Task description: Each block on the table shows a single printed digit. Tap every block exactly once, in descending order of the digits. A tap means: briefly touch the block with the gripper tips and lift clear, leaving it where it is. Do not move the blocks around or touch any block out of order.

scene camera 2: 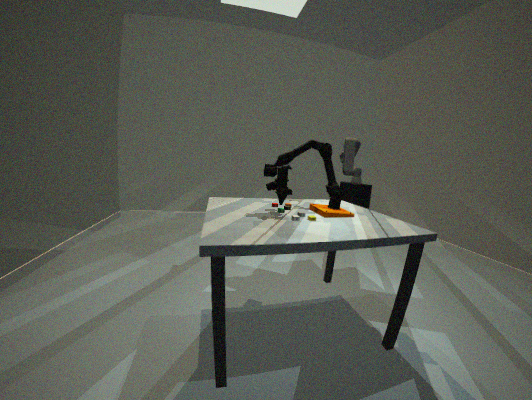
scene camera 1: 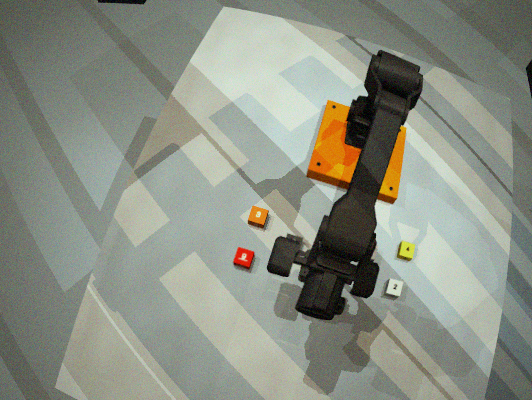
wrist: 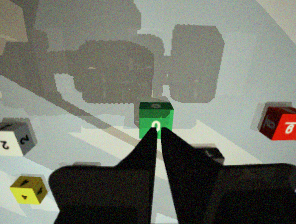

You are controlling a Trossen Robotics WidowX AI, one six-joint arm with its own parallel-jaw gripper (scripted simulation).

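Shut and holding nothing, the gripper appears both at (scene camera 1: 317,279) and at (wrist: 158,132). The scene also has a green block (wrist: 151,114).
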